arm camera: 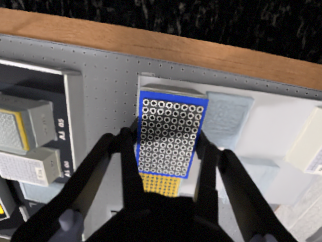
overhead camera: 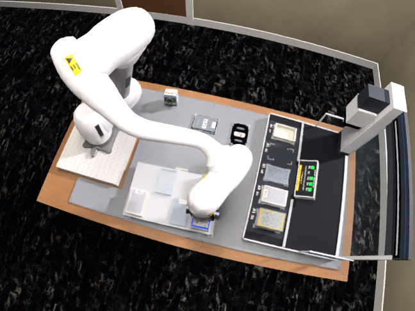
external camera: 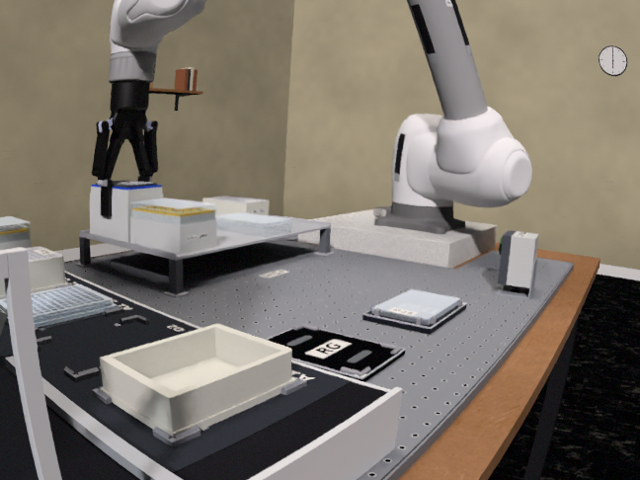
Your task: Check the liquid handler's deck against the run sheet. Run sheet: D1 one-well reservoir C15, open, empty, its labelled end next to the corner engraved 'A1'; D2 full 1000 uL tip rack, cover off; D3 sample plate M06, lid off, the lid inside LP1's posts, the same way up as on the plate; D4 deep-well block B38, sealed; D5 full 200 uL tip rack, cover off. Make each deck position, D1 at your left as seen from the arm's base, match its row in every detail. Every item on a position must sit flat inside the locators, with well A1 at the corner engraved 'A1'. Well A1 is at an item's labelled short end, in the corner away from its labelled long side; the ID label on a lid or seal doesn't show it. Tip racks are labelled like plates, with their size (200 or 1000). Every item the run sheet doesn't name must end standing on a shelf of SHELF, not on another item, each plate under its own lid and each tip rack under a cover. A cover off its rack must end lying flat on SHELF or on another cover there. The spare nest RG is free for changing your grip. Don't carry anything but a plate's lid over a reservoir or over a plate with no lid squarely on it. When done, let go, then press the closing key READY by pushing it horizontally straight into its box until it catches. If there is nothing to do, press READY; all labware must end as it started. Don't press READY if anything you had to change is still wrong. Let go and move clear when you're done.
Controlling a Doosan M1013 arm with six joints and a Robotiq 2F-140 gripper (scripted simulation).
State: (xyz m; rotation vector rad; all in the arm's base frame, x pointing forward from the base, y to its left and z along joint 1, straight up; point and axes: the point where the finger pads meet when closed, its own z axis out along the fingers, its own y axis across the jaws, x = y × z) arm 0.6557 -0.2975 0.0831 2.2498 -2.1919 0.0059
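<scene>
Right now the blue-rimmed tip rack is 10 mm to the left of my hand and 10 mm behind it. Also, from my hand: shelf (160 mm behind, 70 mm below, 60 mm to the left); RG nest (510 mm to the left, 120 mm below, 100 mm ahead); clear plate (330 mm ahead, 300 mm to the left, 70 mm below).
</scene>
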